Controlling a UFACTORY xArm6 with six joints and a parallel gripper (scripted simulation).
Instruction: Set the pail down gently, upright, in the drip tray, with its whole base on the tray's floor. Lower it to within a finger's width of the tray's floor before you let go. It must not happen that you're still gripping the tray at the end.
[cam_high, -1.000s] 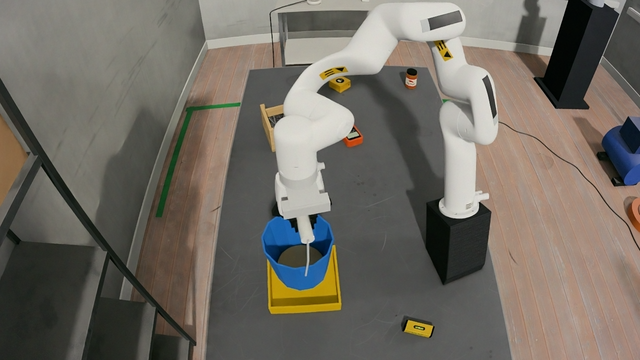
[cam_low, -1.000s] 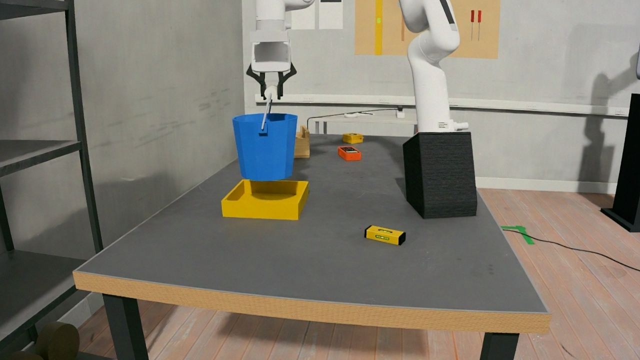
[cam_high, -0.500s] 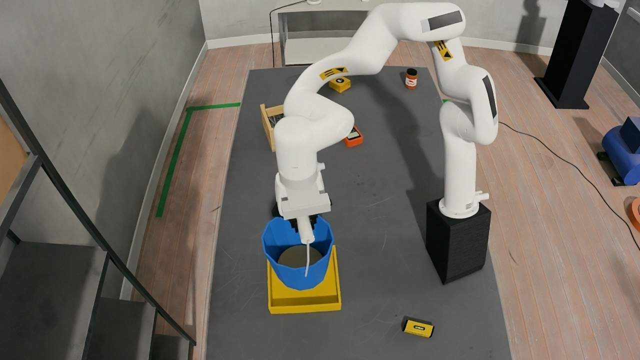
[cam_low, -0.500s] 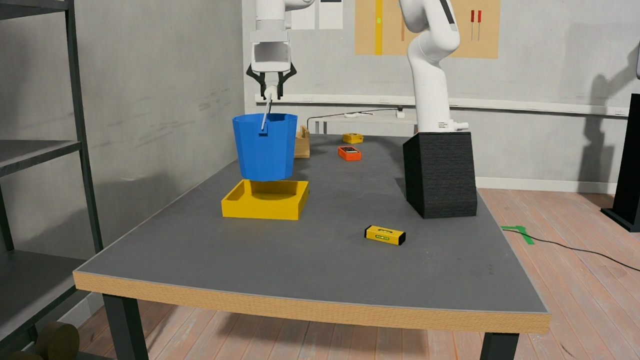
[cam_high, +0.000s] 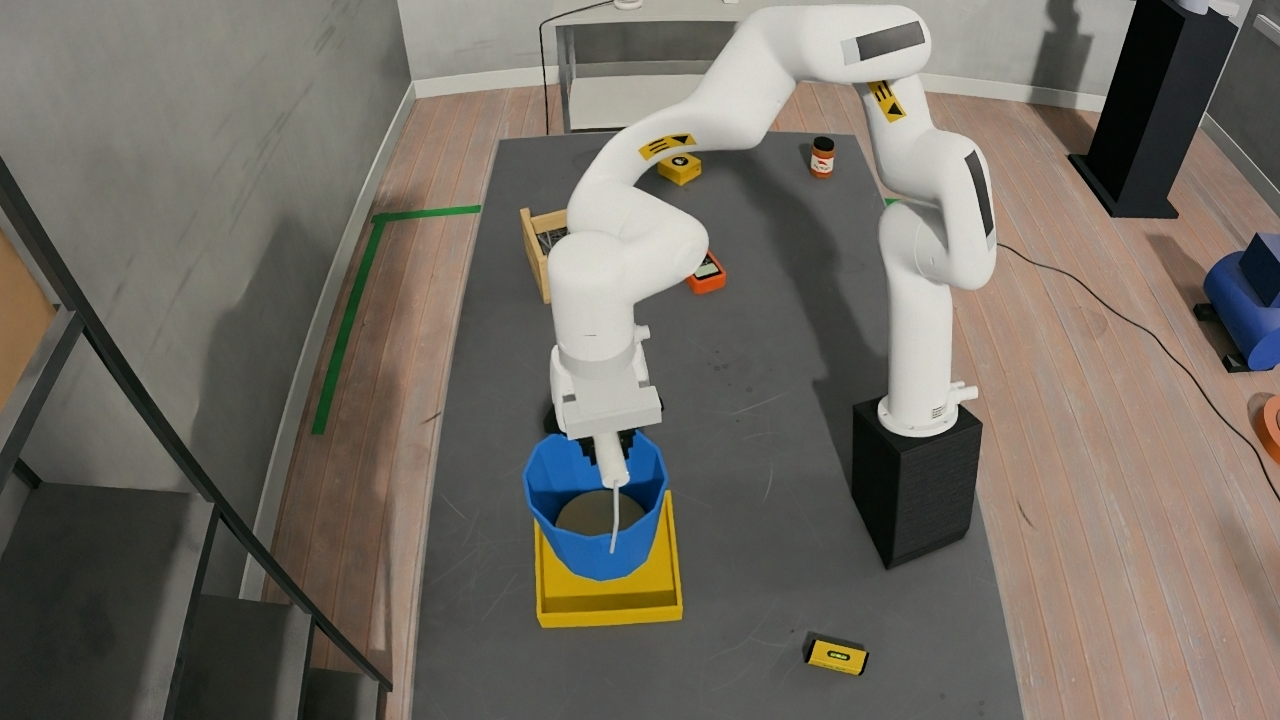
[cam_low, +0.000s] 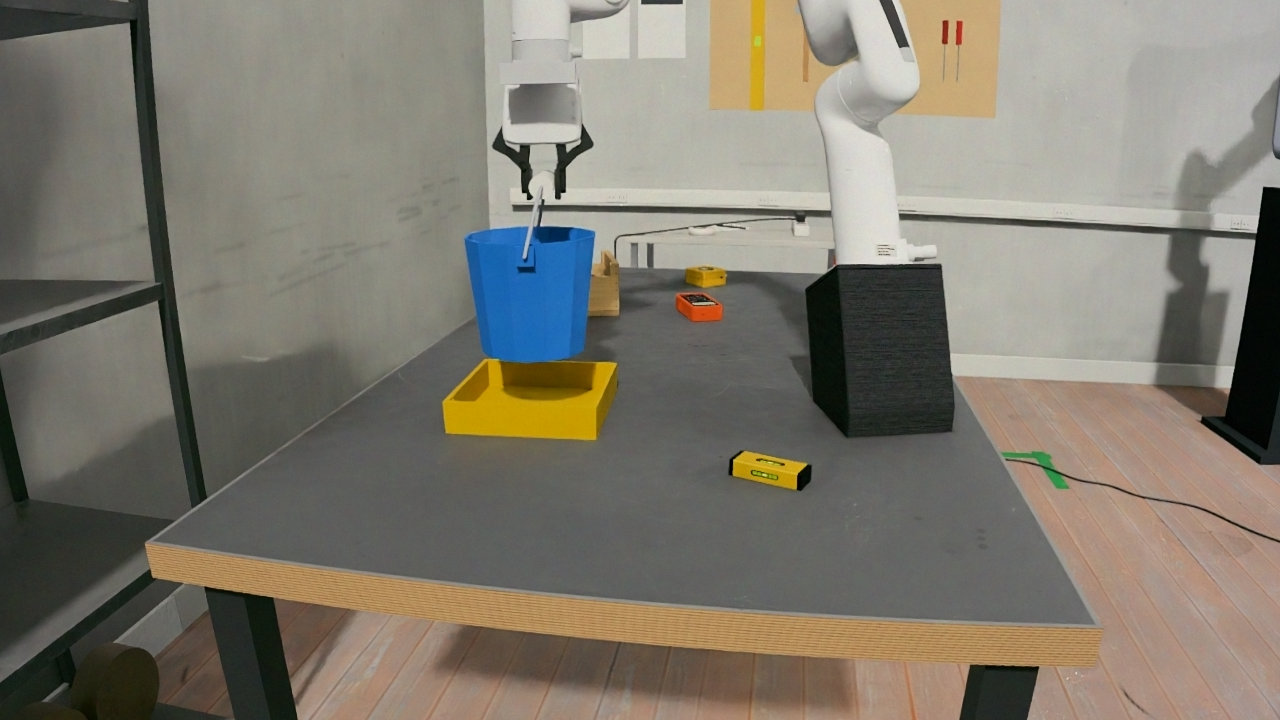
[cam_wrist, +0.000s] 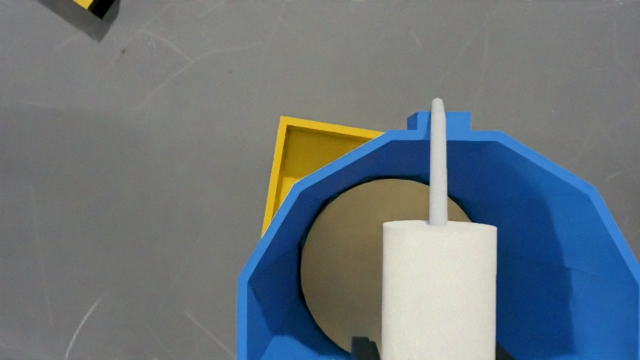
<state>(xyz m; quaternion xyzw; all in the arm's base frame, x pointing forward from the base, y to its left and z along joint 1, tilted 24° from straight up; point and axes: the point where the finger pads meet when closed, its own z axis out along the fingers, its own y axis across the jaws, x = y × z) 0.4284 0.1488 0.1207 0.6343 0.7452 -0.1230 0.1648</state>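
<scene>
Right now my hand is 3 cm above the white bail handle and 1 cm short of it. The rest, counted from my hand: blue pail: 9 cm below, 1 cm ahead; then yellow spirit level: 30 cm below, 29 cm behind, 20 cm to the left; then yellow drip tray: 30 cm below, 2 cm ahead.
</scene>
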